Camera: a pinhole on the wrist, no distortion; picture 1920 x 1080 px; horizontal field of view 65.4 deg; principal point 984.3 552.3 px. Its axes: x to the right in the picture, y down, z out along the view. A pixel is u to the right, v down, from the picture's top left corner.
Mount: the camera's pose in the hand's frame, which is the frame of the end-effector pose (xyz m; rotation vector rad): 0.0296 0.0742 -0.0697 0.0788 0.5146 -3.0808
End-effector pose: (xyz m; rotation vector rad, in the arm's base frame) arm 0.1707 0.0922 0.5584 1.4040 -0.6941 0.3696
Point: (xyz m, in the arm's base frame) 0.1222 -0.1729 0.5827
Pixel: 943 345
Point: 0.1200 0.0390 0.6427
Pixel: outside the picture
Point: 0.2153 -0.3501 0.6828
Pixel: 427 288
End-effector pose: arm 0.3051 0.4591 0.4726 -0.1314 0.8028 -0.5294
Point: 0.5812 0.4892 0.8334
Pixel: 1262 187
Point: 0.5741 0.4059 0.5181
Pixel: 265 190
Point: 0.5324 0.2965 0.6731
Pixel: 736 734
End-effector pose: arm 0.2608 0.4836 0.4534 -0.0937 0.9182 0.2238
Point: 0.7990 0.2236 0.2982
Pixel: outside the picture
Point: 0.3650 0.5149 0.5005
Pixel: 925 580
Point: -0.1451 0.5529 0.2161
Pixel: behind the camera
